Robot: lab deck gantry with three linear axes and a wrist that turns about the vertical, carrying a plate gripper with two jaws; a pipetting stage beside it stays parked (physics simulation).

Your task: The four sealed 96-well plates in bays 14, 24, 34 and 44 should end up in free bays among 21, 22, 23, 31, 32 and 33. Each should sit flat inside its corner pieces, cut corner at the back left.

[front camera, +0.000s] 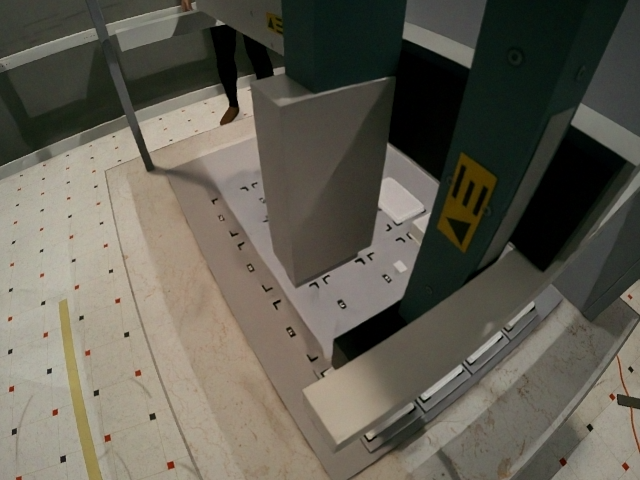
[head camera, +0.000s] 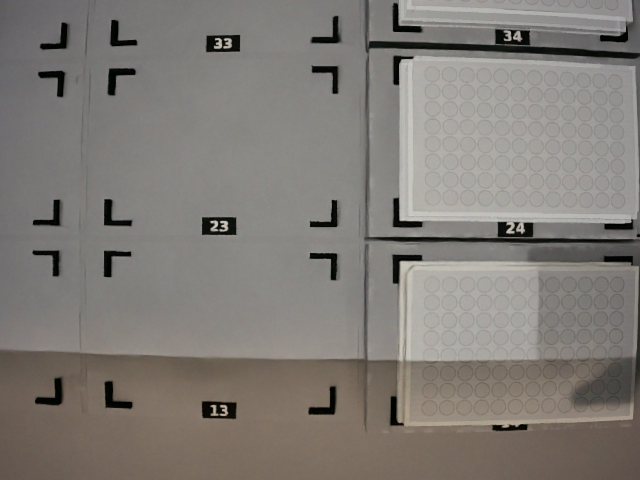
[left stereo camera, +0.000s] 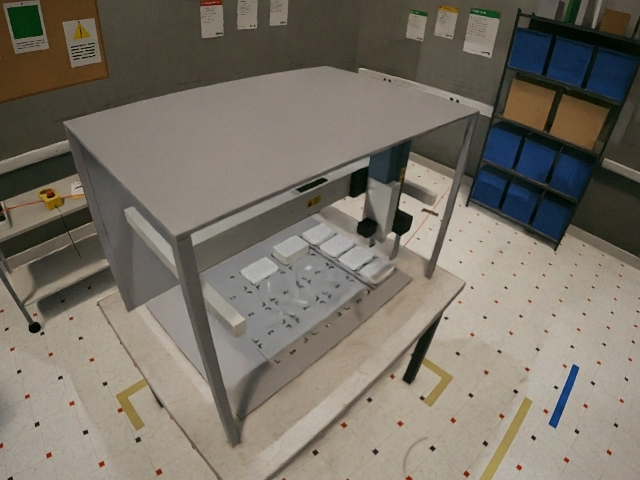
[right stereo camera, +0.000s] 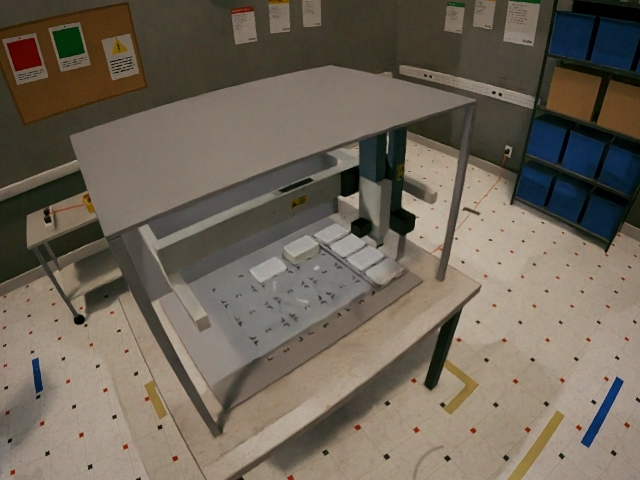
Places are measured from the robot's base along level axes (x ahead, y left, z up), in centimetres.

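Pixels of known places: gripper, fingertip midpoint: [left stereo camera: 382,252] [right stereo camera: 389,252]; robot's base, origin of the base link: [front camera: 213,201] [left stereo camera: 277,362] [right stereo camera: 269,359].
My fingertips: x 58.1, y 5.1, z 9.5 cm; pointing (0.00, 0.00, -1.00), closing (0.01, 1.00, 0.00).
For each thing: its middle in the pictures, then the offset to it from my fingertips. "pt": a spot on its surface instead.
- bay 14, surface spot: [head camera: 516,335] [right stereo camera: 382,269] [left stereo camera: 375,268] pt dy -0.2, dx -3.0, dz -6.6 cm
- bay 24, surface spot: [head camera: 516,139] [right stereo camera: 364,257] [left stereo camera: 355,256] pt dy +9.8, dx -3.1, dz -6.6 cm
- bay 34, surface spot: [head camera: 516,4] pt dy +17.0, dx -2.9, dz -6.6 cm
- bay 44, surface spot: [right stereo camera: 331,233] [left stereo camera: 318,233] pt dy +30.8, dx -3.0, dz -6.6 cm
- Bay 23, surface spot: [head camera: 222,144] pt dy +10.0, dx -18.8, dz -9.5 cm
- bay 33, surface spot: [head camera: 222,20] pt dy +17.4, dx -19.0, dz -9.5 cm
- thick pale block, body centre: [left stereo camera: 290,249] [right stereo camera: 301,249] dy +31.3, dx -18.9, dz -7.4 cm
- flat white plate, body centre: [front camera: 393,198] [left stereo camera: 259,270] [right stereo camera: 268,269] dy +31.3, dx -35.3, dz -8.8 cm
The sealed plate in bay 14 [head camera: 516,335] [left stereo camera: 376,270] [right stereo camera: 383,272] lies with its cut corner at the back left. Behind it are the plates in bay 24 [head camera: 516,139] [left stereo camera: 356,256] [right stereo camera: 365,256], bay 34 [head camera: 516,4] [left stereo camera: 336,244] [right stereo camera: 347,244] and bay 44 [left stereo camera: 317,233] [right stereo camera: 331,233]. Bay 23 [head camera: 222,144] holds no plate; part of bay 33 [head camera: 222,20] shows bare too. My gripper [left stereo camera: 383,249] hangs at the right of the deck, above plate height, its jaws apart with no plate between them. In the front view the pale beam hides its jaws.
The parked pipetting stage's pale housing [front camera: 330,186] [left stereo camera: 379,209] [right stereo camera: 373,209] stands close beside my gripper. A thick pale block [left stereo camera: 290,253] [right stereo camera: 301,250] and a flat white plate [left stereo camera: 259,270] [right stereo camera: 268,269] stand in the back row. Small white pieces [front camera: 400,266] [left stereo camera: 308,267] lie on the deck.
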